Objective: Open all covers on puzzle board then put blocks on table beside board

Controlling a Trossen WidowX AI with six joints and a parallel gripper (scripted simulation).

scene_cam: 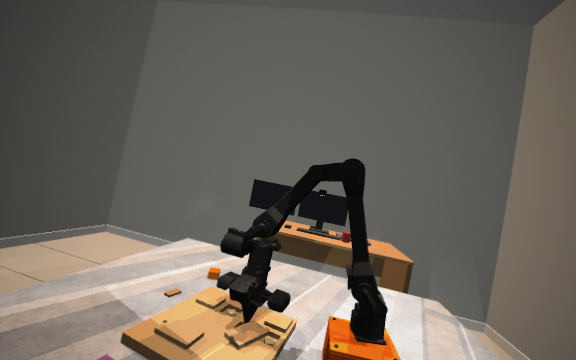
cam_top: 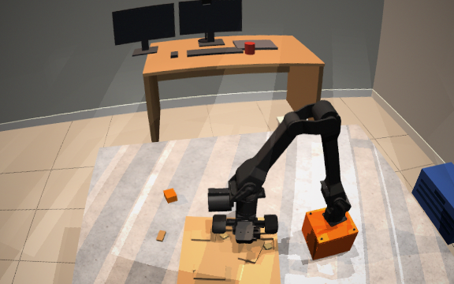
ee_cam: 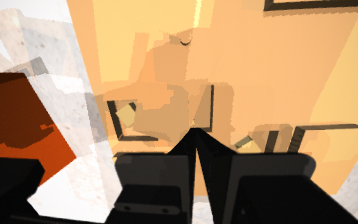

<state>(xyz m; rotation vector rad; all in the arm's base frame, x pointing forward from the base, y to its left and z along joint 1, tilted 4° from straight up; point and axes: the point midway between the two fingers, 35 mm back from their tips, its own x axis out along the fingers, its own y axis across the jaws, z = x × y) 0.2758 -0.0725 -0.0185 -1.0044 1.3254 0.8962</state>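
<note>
Right now my gripper tip is 40 mm short of the tan puzzle board and 20 mm to the right of it. Round my gripper tip: flat brown piece: 240 mm ahead, 110 mm to the right, 20 mm below.
</note>
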